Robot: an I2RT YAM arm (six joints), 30 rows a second.
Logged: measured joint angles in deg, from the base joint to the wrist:
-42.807, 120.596, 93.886, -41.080, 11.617, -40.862
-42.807, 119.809, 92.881, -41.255, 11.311, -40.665
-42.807, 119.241, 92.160, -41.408, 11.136, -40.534
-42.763, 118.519, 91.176, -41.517, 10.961, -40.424
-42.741, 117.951, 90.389, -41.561, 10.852, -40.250
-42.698, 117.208, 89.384, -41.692, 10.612, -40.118
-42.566, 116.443, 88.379, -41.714, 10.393, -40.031
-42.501, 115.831, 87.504, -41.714, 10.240, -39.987
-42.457, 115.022, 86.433, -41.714, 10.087, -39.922
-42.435, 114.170, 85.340, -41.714, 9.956, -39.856
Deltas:
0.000, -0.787, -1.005, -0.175, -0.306, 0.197
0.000, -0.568, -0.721, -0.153, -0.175, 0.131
0.044, -0.722, -0.984, -0.109, -0.175, 0.110
0.022, -0.568, -0.787, -0.044, -0.109, 0.174
0.043, -0.743, -1.005, -0.131, -0.240, 0.132
0.132, -0.765, -1.005, -0.022, -0.219, 0.087
0.065, -0.612, -0.875, 0.000, -0.153, 0.044
0.044, -0.809, -1.071, 0.000, -0.153, 0.065
0.022, -0.852, -1.093, 0.000, -0.131, 0.066

